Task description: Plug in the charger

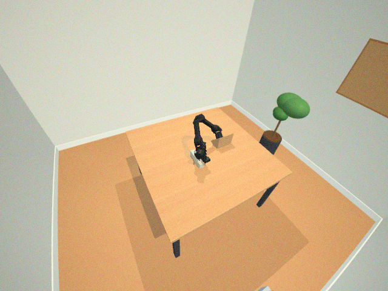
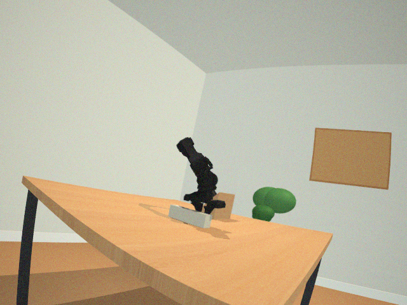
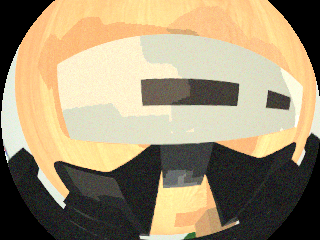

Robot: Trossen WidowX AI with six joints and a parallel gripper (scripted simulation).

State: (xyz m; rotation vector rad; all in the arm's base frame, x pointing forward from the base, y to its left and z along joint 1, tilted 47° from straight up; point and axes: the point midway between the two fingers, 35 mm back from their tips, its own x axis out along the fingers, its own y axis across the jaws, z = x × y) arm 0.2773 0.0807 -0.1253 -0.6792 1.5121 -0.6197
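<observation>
Right now my gripper tip is 20 mm short of the two-prong charger and 10 mm below it.
</observation>
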